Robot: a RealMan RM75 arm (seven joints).
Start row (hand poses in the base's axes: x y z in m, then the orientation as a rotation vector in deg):
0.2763, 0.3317, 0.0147, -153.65, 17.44, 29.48
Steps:
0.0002, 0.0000, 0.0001, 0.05, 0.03, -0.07
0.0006, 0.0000, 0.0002, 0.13, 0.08, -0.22
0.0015, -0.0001, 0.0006, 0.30, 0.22, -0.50
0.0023, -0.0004, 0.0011, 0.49, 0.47, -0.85
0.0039, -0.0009, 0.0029, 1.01, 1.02, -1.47
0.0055, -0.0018, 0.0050, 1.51, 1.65, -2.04
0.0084, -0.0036, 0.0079, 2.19, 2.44, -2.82
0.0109, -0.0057, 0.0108, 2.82, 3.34, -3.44
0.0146, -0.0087, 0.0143, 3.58, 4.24, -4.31
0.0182, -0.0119, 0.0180, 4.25, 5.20, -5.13
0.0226, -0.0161, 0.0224, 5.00, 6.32, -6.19
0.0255, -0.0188, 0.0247, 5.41, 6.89, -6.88
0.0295, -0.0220, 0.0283, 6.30, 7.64, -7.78
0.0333, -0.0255, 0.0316, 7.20, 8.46, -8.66
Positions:
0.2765, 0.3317, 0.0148, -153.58, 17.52, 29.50
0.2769, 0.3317, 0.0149, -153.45, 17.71, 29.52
0.2778, 0.3316, 0.0153, -153.18, 18.06, 29.63
0.2786, 0.3313, 0.0158, -152.85, 18.53, 29.87
0.2802, 0.3308, 0.0176, -152.06, 19.33, 30.43
0.2818, 0.3299, 0.0197, -151.29, 20.08, 31.11
0.2847, 0.3281, 0.0226, -150.24, 21.08, 31.94
0.2872, 0.3260, 0.0255, -149.26, 21.92, 32.95
0.2909, 0.3230, 0.0290, -148.06, 23.02, 33.88
0.2945, 0.3198, 0.0327, -146.94, 24.10, 34.89
0.2989, 0.3156, 0.0371, -145.61, 25.49, 36.03
0.3018, 0.3129, 0.0394, -144.85, 26.38, 36.55
0.3058, 0.3097, 0.0430, -143.51, 27.39, 37.23
0.3096, 0.3062, 0.0463, -142.14, 28.38, 37.99

